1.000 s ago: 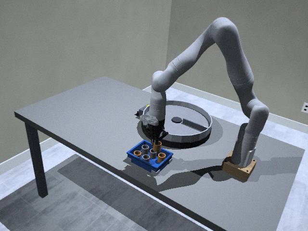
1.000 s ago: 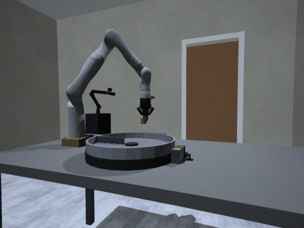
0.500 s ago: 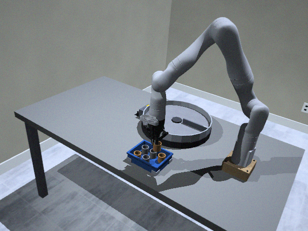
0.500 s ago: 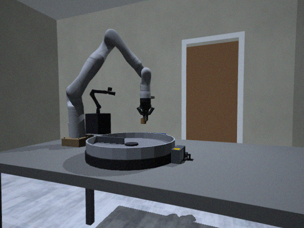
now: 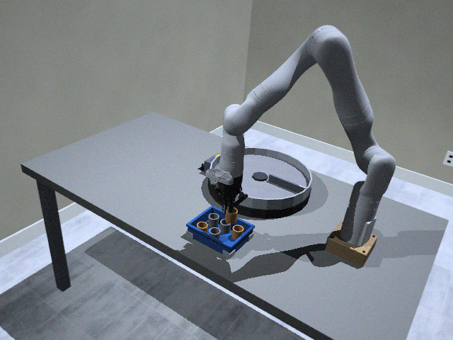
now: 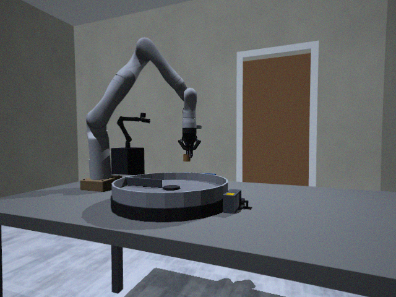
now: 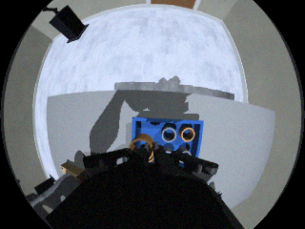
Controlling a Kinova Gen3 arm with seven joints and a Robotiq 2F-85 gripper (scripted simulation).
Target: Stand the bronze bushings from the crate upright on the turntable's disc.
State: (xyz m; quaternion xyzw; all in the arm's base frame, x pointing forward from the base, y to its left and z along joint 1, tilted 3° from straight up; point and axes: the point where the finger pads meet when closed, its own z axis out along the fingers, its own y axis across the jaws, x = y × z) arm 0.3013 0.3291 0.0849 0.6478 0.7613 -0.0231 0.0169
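The turntable disc lies 16 cm ahead of my hand, 37 cm to the right of it and 10 cm below it.
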